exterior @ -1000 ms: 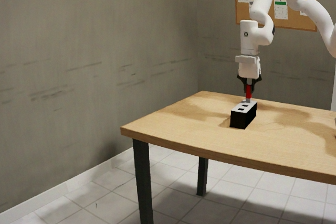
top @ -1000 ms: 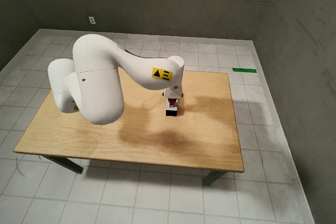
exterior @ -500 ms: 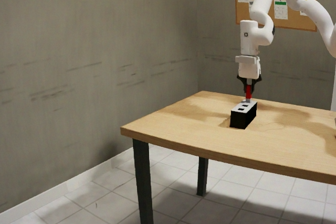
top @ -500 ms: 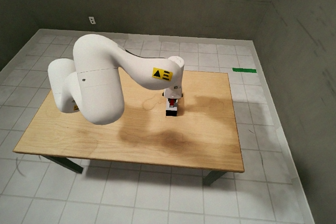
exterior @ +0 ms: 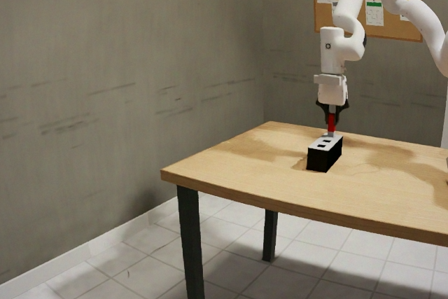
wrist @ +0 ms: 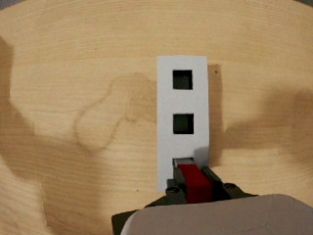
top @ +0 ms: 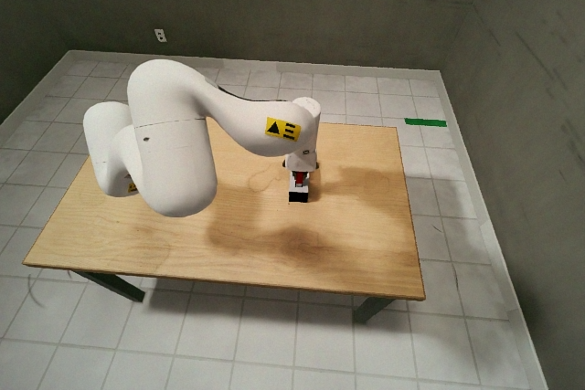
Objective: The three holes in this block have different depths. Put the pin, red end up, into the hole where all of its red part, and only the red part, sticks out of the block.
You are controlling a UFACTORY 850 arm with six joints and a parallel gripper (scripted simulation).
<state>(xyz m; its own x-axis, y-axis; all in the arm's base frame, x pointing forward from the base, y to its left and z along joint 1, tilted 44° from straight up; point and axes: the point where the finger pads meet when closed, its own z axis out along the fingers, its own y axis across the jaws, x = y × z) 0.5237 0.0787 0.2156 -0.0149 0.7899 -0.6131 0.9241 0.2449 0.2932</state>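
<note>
The black block lies 10 cm below my hand and 6 cm to the left of it. Also, from my hand: pin: 1 cm below.
</note>
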